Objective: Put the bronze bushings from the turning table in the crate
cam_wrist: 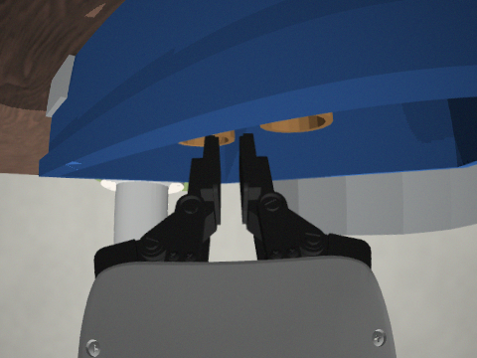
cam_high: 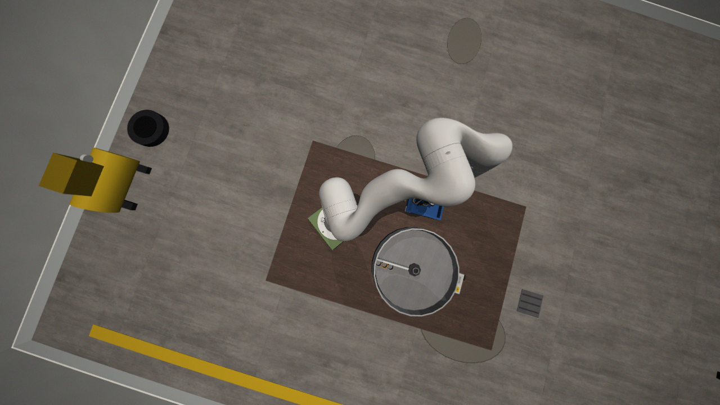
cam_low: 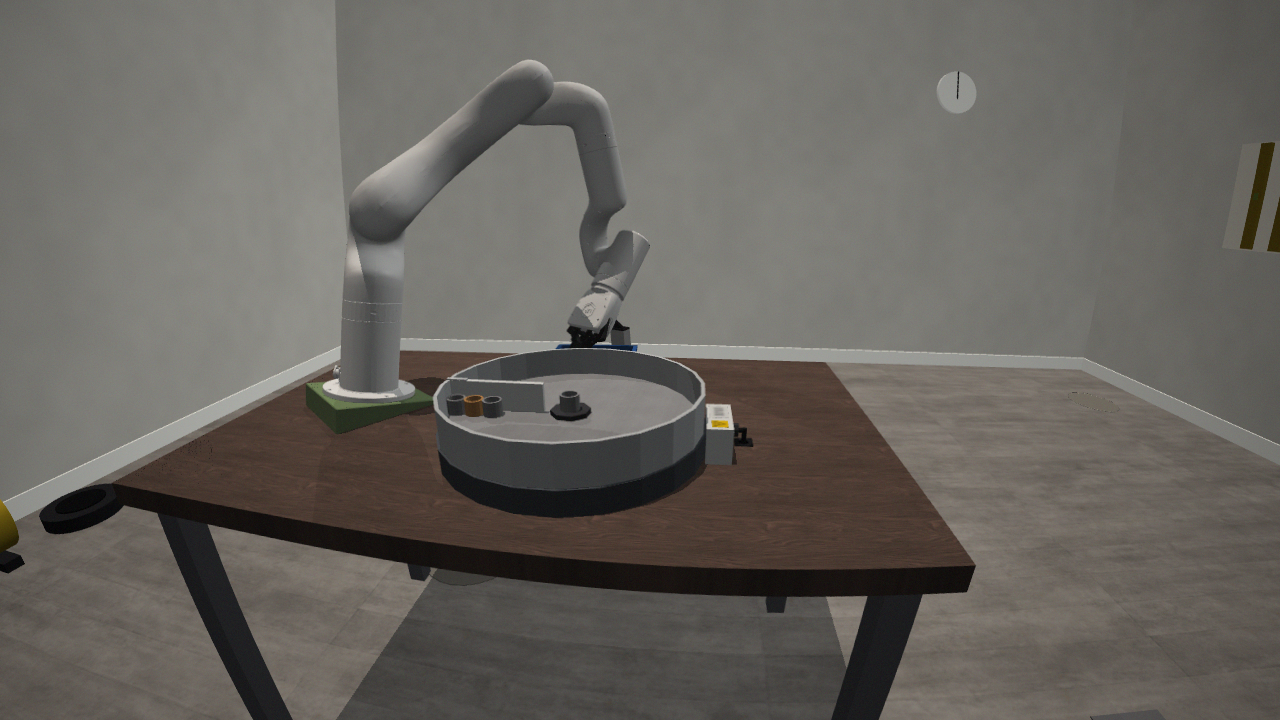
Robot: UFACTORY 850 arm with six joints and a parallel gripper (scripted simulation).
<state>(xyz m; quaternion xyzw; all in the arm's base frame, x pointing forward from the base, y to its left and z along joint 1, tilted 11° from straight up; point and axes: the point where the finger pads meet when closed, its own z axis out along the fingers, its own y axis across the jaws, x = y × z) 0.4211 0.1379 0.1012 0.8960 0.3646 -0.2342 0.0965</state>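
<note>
Right now my hand is 4 cm short of the blue crate and 3 cm above it. Round my hand: grey turning table: 35 cm to the right.
</note>
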